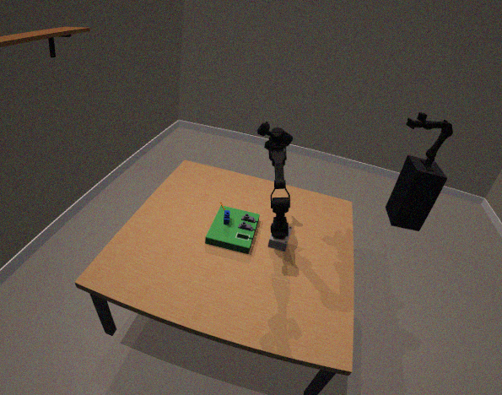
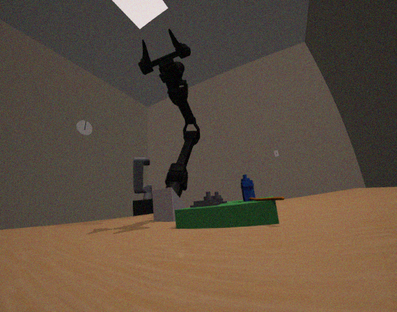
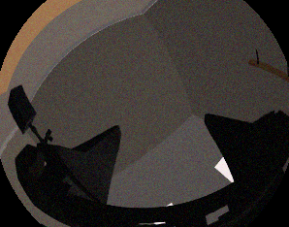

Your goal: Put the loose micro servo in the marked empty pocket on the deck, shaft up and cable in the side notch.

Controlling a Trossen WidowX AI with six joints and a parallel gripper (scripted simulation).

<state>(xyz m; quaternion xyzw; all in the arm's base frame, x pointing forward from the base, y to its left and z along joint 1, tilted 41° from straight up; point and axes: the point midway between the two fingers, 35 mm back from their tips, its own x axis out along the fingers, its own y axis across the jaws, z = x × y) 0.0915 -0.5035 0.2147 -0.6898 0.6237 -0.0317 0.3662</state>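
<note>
Now: the green deck 15 cm ahead of my gripper tip, 24 cm to the left of it and 55 cm below it.
</note>
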